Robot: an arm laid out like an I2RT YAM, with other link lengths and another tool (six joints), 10 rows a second.
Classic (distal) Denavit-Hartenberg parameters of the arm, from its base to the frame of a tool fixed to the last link. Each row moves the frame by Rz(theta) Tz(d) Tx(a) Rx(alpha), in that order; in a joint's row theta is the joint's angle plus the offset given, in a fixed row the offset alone. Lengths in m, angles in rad.
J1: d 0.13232; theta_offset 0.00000; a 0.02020; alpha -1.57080
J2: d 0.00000; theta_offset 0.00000; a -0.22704; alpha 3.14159
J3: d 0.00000; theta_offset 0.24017; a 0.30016; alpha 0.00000
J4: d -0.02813; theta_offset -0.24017; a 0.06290; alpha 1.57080
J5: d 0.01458; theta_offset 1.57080; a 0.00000; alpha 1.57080
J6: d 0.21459; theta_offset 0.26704; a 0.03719; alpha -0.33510
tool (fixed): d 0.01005; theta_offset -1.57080; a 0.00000; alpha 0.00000
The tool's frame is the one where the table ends.
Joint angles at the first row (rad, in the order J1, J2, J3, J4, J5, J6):
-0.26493 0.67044 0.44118 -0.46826 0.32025 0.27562
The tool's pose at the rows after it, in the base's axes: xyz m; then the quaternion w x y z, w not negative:
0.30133 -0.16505 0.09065 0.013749 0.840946 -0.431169 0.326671
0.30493 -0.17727 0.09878 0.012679 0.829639 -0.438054 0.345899
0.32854 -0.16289 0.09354 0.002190 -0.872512 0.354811 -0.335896
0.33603 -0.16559 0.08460 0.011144 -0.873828 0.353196 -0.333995
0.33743 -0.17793 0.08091 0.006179 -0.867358 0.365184 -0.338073
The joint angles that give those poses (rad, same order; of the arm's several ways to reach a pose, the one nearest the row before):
-0.29242 0.67044 0.44116 -0.39920 0.32100 0.27522
-0.33400 0.67157 0.44117 -0.35269 0.30192 0.26454
-0.36029 0.70403 0.44118 -0.31300 0.14249 0.11655
-0.37862 0.75894 0.44118 -0.26151 0.11043 0.11425
-0.40722 0.80016 0.44155 -0.21227 0.11082 0.11425

